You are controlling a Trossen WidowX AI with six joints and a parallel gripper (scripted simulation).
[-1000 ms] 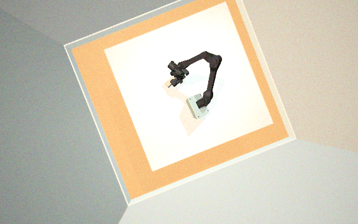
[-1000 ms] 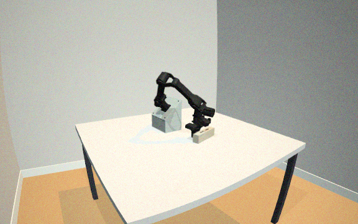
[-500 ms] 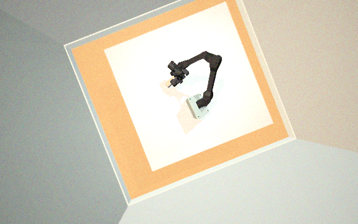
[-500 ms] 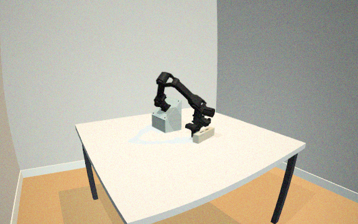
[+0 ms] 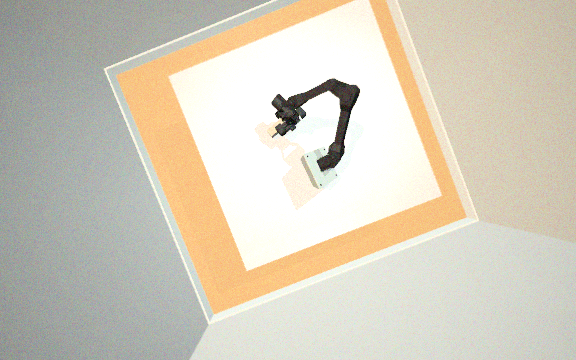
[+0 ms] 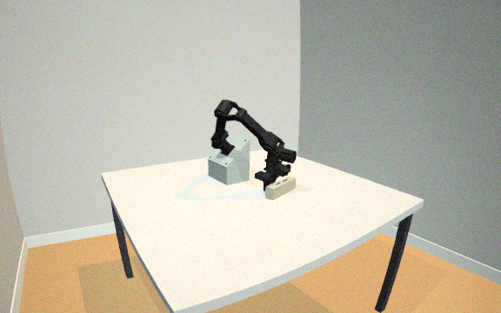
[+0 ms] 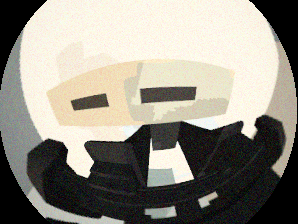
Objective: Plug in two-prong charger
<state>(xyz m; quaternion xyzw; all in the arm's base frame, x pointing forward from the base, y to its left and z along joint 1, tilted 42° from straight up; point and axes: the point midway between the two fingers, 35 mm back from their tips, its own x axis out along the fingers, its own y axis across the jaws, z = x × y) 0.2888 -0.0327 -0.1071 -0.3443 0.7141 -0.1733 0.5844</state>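
My gripper tip is 20 mm short of the two-prong charger and 10 mm below it.
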